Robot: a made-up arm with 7 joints. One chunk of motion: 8 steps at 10 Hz.
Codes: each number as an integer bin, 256 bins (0 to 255) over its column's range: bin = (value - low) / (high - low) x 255, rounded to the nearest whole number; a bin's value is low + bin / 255 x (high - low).
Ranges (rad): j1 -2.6..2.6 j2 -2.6..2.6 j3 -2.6..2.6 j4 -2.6..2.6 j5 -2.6..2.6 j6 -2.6..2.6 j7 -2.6..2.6
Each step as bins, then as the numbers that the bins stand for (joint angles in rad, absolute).
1 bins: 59 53 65 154 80 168 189
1 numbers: -1.3969 -1.5192 -1.2745 0.5404 -0.9686 0.8259 1.2541
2 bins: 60 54 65 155 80 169 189
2 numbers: -1.3765 -1.4988 -1.2745 0.5608 -0.9686 0.8463 1.2541
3 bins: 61 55 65 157 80 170 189
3 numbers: -1.3561 -1.4784 -1.2745 0.6016 -0.9686 0.8667 1.2541
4 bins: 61 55 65 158 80 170 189
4 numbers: -1.3561 -1.4784 -1.2745 0.6220 -0.9686 0.8667 1.2541
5 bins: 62 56 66 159 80 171 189
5 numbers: -1.3357 -1.4580 -1.2541 0.6424 -0.9686 0.8871 1.2541
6 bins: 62 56 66 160 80 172 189
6 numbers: -1.3357 -1.4580 -1.2541 0.6627 -0.9686 0.9075 1.2541
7 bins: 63 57 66 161 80 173 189
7 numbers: -1.3153 -1.4376 -1.2541 0.6831 -0.9686 0.9278 1.2541
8 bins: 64 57 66 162 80 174 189
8 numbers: -1.2949 -1.4376 -1.2541 0.7035 -0.9686 0.9482 1.2541
